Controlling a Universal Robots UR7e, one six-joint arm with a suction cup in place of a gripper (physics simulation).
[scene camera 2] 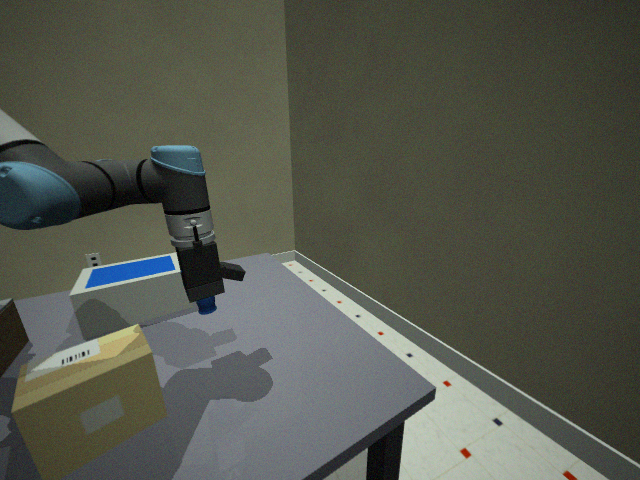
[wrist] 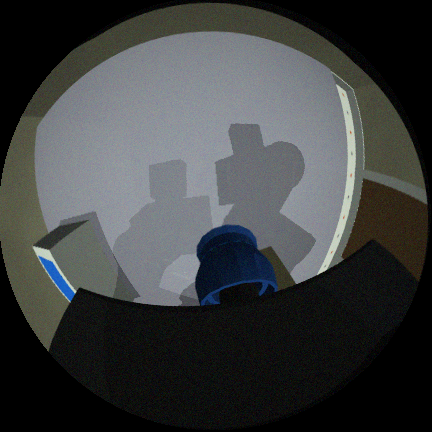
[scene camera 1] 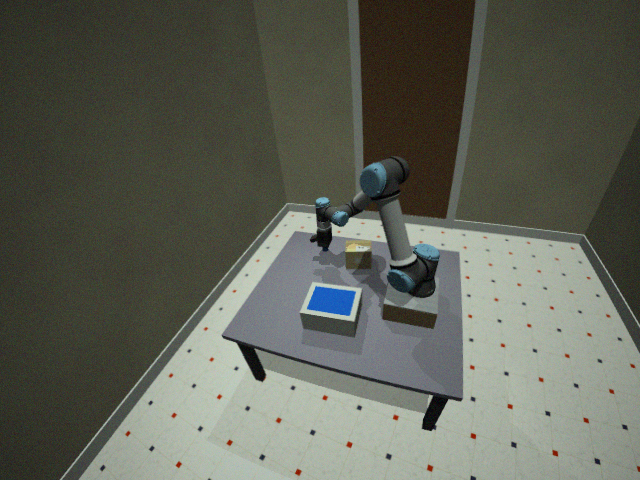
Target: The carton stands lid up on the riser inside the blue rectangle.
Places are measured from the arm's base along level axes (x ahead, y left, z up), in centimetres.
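Where they show: end effector, tool point: (scene camera 2: 207, 309) (wrist: 227, 251) (scene camera 1: 325, 249); arm's base, origin of the base link: (scene camera 1: 419, 286).
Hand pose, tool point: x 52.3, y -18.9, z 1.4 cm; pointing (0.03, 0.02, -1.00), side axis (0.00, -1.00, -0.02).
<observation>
Each offset is from my tool point to the top centre of the thing. "spot": to the spot under its first point. Level surfaces: height alone.
The tan carton {dy -5.5, dx -18.0, dz +0.8 cm} (scene camera 1: 358, 257) (scene camera 2: 93, 408) (wrist: 279, 262) stands on the table, apart from the riser. Its top shows a tape strip and a white barcode label; a grey patch is on one side. In the wrist view it is mostly hidden behind the cup. The pale riser {dy +36.1, dx -13.1, dz -0.2 cm} (scene camera 1: 328, 324) (scene camera 2: 129, 304) (wrist: 95, 255) stands on the table with the blue rectangle {spot: dy +36.4, dx -12.5, dz -0.2 cm} (scene camera 1: 330, 300) (scene camera 2: 131, 271) (wrist: 55, 276) on its top, which bears nothing. My suction cup (scene camera 1: 325, 249) (scene camera 2: 207, 305) (wrist: 227, 240) points down, open and empty, above the table beside the carton, not touching it.
The arm's base stands on a box-shaped block (scene camera 1: 409, 313) at the right of the table {dz -12.2 cm} (scene camera 1: 279, 330) in scene camera 1. The arm reaches over the table past the carton. Walls rise beyond the table, and a brown door (scene camera 1: 413, 103) is at the back.
</observation>
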